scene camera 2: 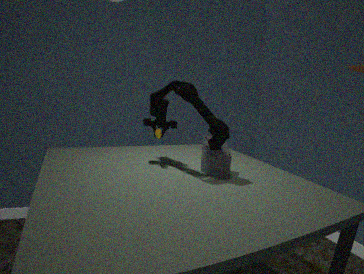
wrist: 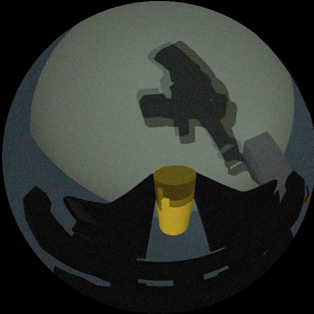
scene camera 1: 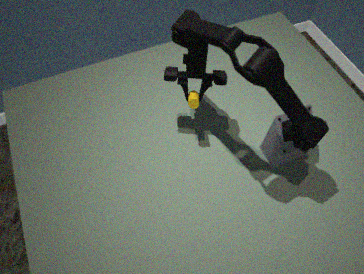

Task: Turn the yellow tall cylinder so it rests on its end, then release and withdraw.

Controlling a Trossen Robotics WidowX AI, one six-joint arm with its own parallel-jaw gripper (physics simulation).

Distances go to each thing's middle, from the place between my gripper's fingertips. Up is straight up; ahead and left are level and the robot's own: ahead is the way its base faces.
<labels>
Right now my hand is 2 cm below the yellow tall cylinder (wrist: 174, 185) and 1 cm to the right of it.
</labels>
